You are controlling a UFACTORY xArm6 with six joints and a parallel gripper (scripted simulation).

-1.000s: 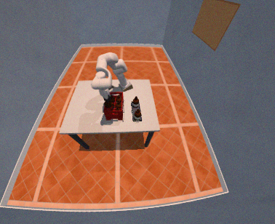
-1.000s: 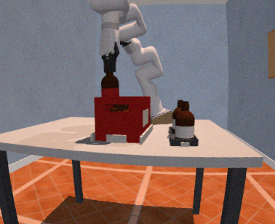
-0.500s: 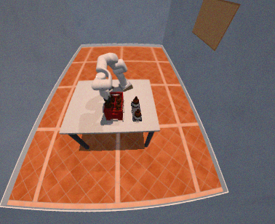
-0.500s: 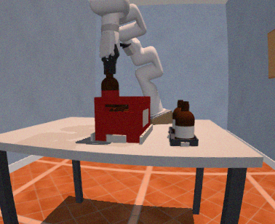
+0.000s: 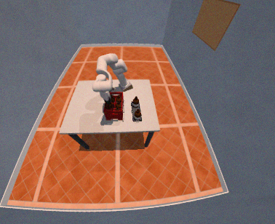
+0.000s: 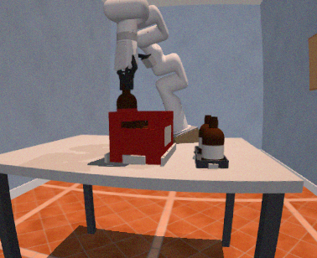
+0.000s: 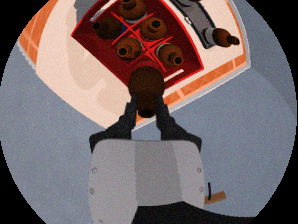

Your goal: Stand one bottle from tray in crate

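The brown bottle is 7 cm below my hand. Round my hand: red crate (19 cm below, 7 cm behind, 6 cm to the left); then tray (30 cm to the left, 26 cm below).
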